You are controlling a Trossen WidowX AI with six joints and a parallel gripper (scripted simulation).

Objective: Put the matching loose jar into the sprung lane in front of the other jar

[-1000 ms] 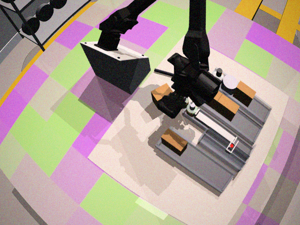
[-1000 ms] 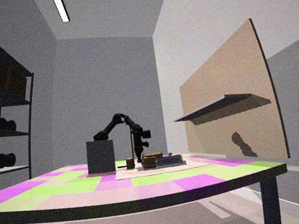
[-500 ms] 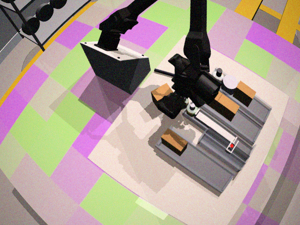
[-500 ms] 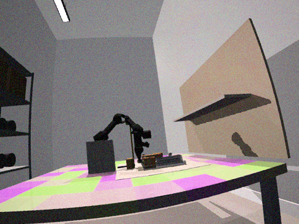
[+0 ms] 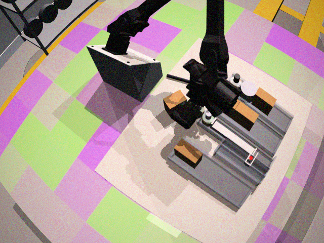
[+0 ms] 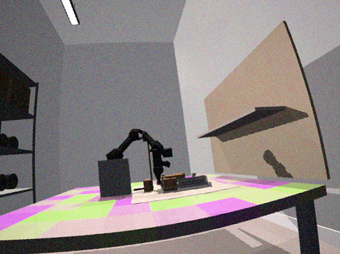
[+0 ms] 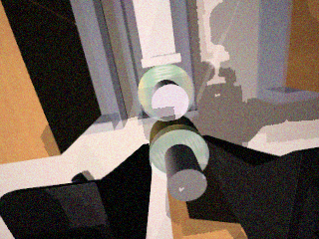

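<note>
My gripper tip is now 100 mm past the dark rod, 90 mm to the right of it and 40 mm above it. The rest, counted from my gripper tip: red marker 220 mm ahead, 50 mm to the right, 30 mm above.
</note>
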